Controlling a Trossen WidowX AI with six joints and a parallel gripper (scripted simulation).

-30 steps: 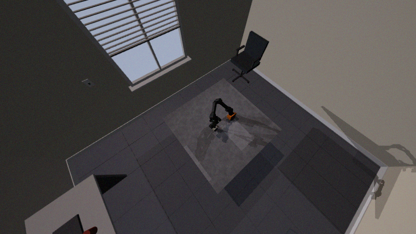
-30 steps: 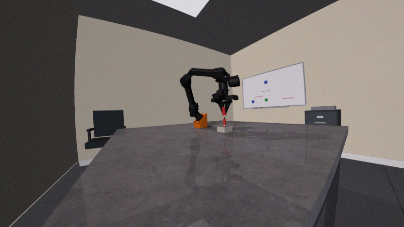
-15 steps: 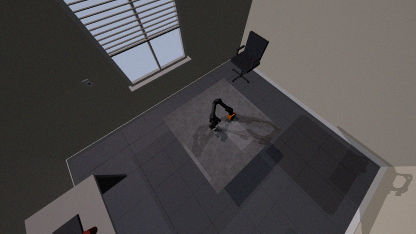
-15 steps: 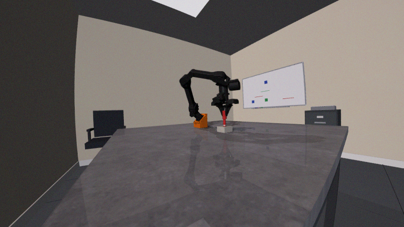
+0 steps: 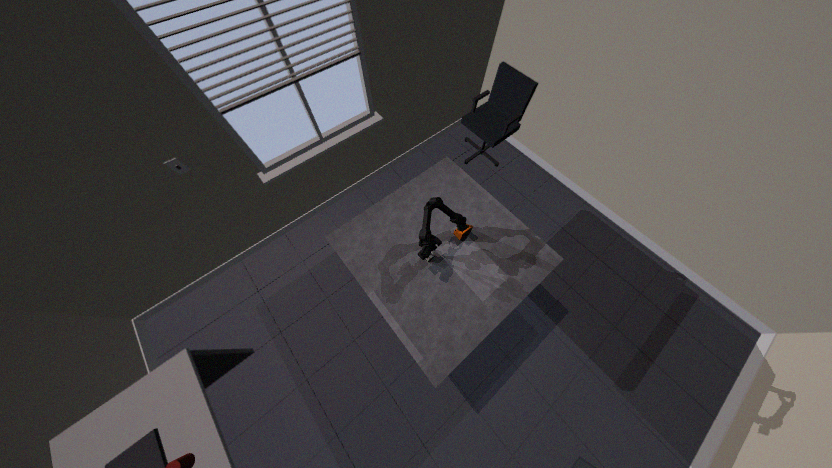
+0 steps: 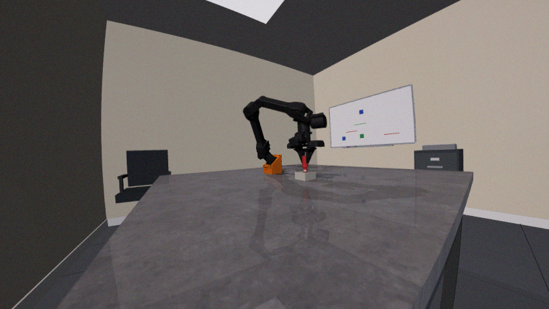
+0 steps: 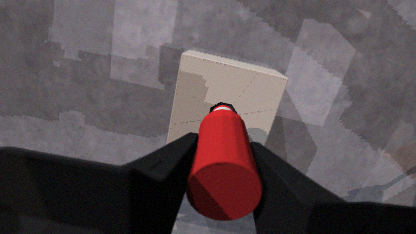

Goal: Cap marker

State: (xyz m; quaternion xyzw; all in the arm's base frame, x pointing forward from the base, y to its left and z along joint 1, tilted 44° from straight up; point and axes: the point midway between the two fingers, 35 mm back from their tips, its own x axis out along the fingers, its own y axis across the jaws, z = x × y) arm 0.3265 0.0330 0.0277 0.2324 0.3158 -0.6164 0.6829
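Now: the holder block 6 cm below my gripper tip. From my gripper tip the other things lie so: red cap 1 cm above.
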